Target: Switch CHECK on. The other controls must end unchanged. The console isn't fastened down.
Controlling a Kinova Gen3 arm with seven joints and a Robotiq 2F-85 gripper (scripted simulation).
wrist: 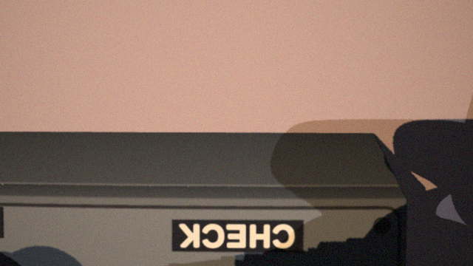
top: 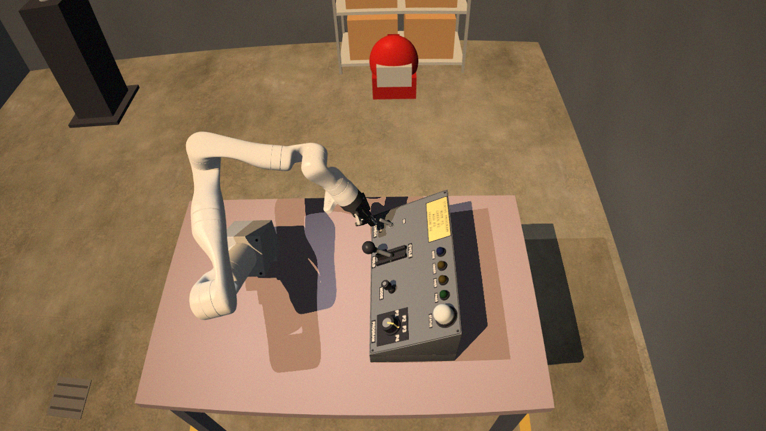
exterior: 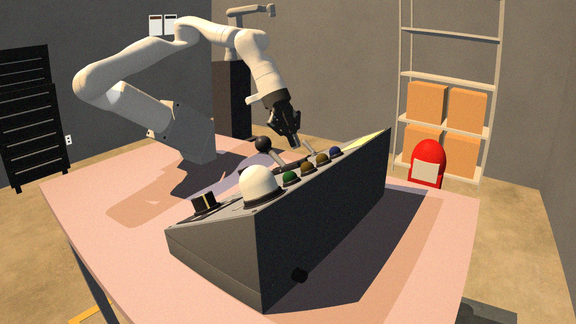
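The check toggle lies 5 cm ahead of my hand and 1 cm below it. Also, from my hand: mode toggle: 24 cm to the right, 6 cm ahead, 1 cm below; then black ball lever: 12 cm to the right, 4 cm ahead.
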